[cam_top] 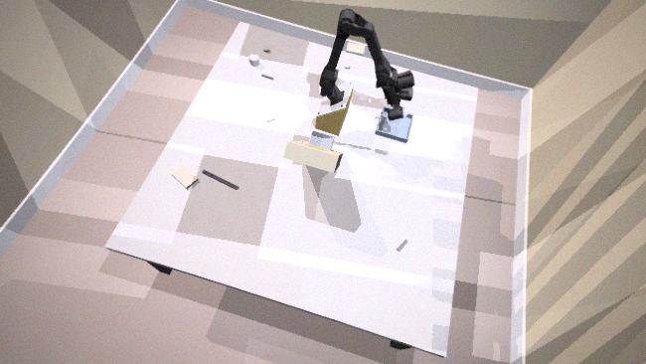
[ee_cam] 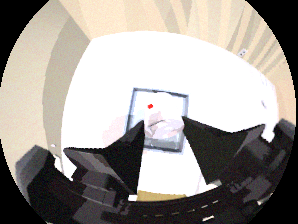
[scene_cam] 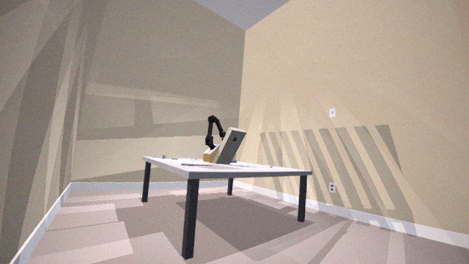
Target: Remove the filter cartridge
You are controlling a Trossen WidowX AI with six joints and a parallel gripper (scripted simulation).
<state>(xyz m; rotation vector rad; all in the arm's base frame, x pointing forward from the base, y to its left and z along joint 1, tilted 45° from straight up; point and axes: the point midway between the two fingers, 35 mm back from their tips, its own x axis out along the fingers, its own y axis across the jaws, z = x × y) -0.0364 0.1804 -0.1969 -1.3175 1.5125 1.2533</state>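
Now: the tray 100 mm below my gripper tip. From my gripper tip the other things lie so: filter cartridge (right at my gripper tip).
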